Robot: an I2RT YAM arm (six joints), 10 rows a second.
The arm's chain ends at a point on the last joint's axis. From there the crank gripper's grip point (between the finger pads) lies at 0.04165 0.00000 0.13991 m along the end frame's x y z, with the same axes.
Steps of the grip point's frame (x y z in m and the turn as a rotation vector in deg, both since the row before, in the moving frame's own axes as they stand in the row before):
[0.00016, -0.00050, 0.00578, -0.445, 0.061, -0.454]
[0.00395, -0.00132, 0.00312, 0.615, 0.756, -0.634]
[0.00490, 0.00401, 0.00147, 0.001, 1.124, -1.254]
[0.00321, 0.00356, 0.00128, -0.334, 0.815, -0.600]
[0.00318, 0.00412, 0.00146, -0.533, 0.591, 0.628]
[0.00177, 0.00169, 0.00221, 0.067, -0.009, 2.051]
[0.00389, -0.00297, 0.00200, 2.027, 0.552, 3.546]
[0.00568, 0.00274, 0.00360, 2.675, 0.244, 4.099]
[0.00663, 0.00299, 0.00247, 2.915, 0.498, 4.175]
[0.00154, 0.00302, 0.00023, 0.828, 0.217, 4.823]
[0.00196, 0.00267, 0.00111, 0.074, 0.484, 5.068]
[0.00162, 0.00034, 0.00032, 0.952, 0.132, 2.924]
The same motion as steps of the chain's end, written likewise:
[0.00001, -0.00126, 0.00583, -0.445, 0.061, -0.454]
[0.00212, 0.00065, 0.00369, 0.615, 0.756, -0.634]
[0.00217, 0.00495, 0.00231, 0.001, 1.124, -1.254]
[0.00122, 0.00319, 0.00189, -0.334, 0.815, -0.600]
[0.00175, 0.00236, 0.00191, -0.533, 0.591, 0.628]
[0.00182, 0.00036, 0.00220, 0.067, -0.009, 2.051]
[0.00247, -0.00065, 0.00245, 2.027, 0.552, 3.546]
[0.00496, 0.00626, 0.00386, 2.675, 0.244, 4.099]
[0.00527, 0.00701, 0.00294, 2.915, 0.498, 4.175]
[0.00107, 0.00151, 0.00038, 0.828, 0.217, 4.823]
[0.00094, -0.00088, 0.00146, 0.074, 0.484, 5.068]
[0.00129, 0.00053, 0.00042, 0.952, 0.132, 2.924]

